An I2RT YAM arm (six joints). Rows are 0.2 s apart.
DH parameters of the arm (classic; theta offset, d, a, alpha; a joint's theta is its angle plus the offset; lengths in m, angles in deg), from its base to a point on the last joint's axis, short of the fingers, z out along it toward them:
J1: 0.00 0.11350 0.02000 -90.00
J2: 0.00 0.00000 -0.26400 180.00
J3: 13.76 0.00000 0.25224 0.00
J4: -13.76 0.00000 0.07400 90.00
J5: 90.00 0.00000 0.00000 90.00
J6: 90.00 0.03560 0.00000 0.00
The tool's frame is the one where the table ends.
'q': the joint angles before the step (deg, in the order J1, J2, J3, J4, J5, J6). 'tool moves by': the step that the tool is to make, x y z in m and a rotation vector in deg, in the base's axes. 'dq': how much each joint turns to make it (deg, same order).
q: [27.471 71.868 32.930 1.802 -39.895 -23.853]
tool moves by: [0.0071 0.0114 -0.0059 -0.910 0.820 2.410]
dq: [1.463 4.245 2.030 0.295 -0.490 -1.191]
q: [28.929 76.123 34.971 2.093 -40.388 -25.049]
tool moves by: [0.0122 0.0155 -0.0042 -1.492 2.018 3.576]
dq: [1.445 5.791 4.641 -2.758 -1.413 -2.154]
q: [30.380 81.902 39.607 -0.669 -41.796 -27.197]
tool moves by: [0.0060 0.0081 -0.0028 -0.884 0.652 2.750]
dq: [0.680 3.045 2.661 -2.227 -1.185 -2.370]
